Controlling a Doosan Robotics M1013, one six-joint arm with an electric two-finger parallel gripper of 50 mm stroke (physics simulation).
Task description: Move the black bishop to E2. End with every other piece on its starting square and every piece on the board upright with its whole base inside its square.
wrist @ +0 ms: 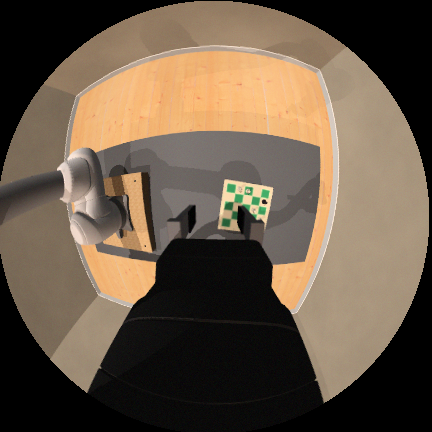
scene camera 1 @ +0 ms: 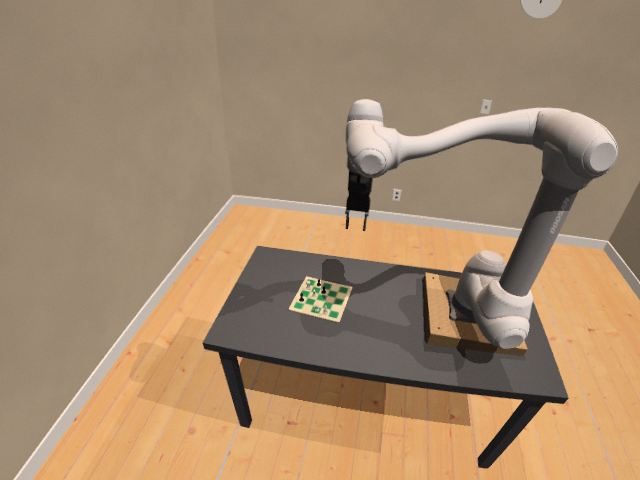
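Pixels of known places: gripper, fingertip midpoint: (wrist: 216, 213) (scene camera 1: 355, 228); arm's base, link origin: (wrist: 117, 212) (scene camera 1: 468, 308).
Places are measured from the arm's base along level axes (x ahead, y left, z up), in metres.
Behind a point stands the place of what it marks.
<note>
The chessboard (scene camera 1: 336, 304) @[x 0.550, y 0.052, z -0.037 m] (wrist: 229, 197) @[x 0.547, y 0.069, z -0.038 m] with green and cream squares lies on the table. Three small black pieces stand on it in the scene view: one near the back edge (scene camera 1: 318, 283) @[x 0.650, y -0.045, z -0.025 m], one just in front of it (scene camera 1: 323, 290) @[x 0.619, y -0.007, z -0.025 m] and one near the left edge (scene camera 1: 301, 297) @[x 0.700, y 0.063, z -0.019 m]. Which is the bishop is too small to tell. A black piece (wrist: 264, 202) @[x 0.695, y 0.059, z -0.007 m] shows in the wrist view; one finger hides part of the board there. Several pale pieces stand on the board, including one near the front (scene camera 1: 325, 310) @[x 0.586, y 0.112, z -0.021 m]. My gripper (scene camera 1: 356, 228) @[x 0.496, y 0.107, z 0.389 m] (wrist: 216, 213) @[x 0.496, y 0.107, z 0.389 m] is open and empty, high above the table.
The dark table (scene camera 1: 279, 330) @[x 0.744, y 0.238, z -0.044 m] (wrist: 300, 170) @[x 0.886, y 0.220, z -0.044 m] carries the board on its left half in the scene view. The arm's base stands on a wooden block (scene camera 1: 434, 299) @[x 0.146, y -0.019, z 0.008 m] (wrist: 140, 210) @[x 0.154, y 0.013, z 0.010 m] at the right end. The arm's shadow falls across the table and around the board.
</note>
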